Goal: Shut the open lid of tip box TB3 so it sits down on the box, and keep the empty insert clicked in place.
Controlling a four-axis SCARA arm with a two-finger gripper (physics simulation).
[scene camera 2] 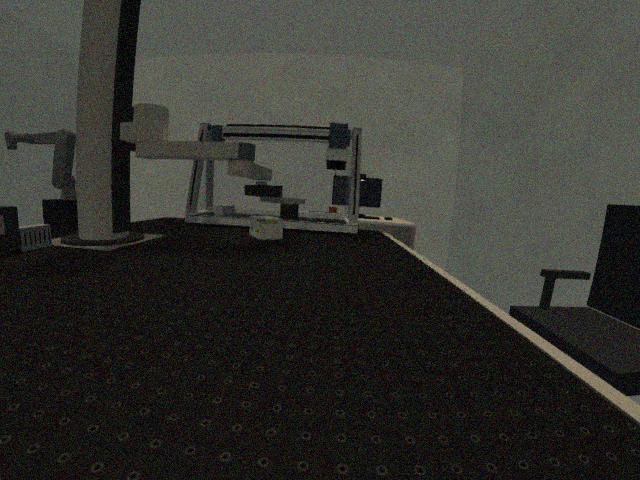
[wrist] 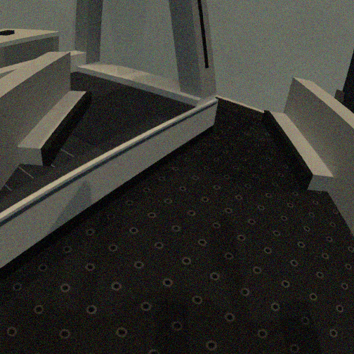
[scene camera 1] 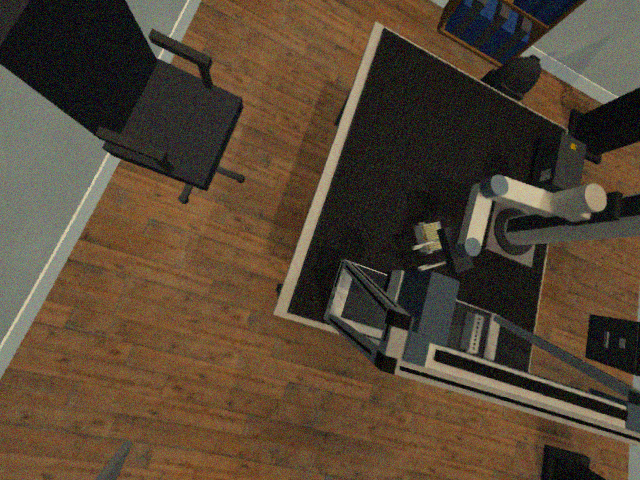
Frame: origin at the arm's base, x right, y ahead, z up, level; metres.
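Seen in the pictures: gripper, fingertip midpoint: (scene camera 2: 299, 200) (scene camera 1: 416, 258); arm's base, origin of the base link: (scene camera 2: 104, 242) (scene camera 1: 511, 231).
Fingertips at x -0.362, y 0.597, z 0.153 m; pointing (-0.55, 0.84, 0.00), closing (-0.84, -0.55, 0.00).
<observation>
Pixels of each thing's top centre, then the offset from my fingertips to it. "pt": a spot on its surface instead. Level surfaces: height alone.
- small pale box, middle of its top: (scene camera 2: 266, 217) (scene camera 1: 435, 236) dx +0.142, dy -0.103, dz -0.063 m
- grey unit, surface spot: (scene camera 1: 570, 161) pt dx +0.774, dy -0.716, dz -0.025 m
- perforated table, its level: dz -0.140 m
A small pale box (scene camera 1: 419, 235) (scene camera 2: 266, 230), which looks like tip box TB3, stands on the dark table near the gantry frame. Its label is unreadable. Pale yellow shows on its top in both scene views; how far the lid stands open and how the insert sits are too small and dark to tell. My gripper (scene camera 1: 429, 256) (scene camera 2: 301, 200) (wrist: 180, 84) is shut and empty, though a gap shows between its pale fingers. In scene camera 1 one finger overlaps the box's edge; in scene camera 2 the gripper is above and right of it. The box does not show in the wrist view.
The gantry frame (scene camera 1: 339, 298) (scene camera 2: 356, 180) (wrist: 192, 60) stands beside the box, with its low rail (wrist: 110, 172) under the gripper's left side. A grey unit (scene camera 1: 570, 161) stands near the arm base (scene camera 1: 522, 253). The perforated table (scene camera 1: 413, 103) (scene camera 2: 310, 335) (wrist: 150, 310) has a pale edge.
</observation>
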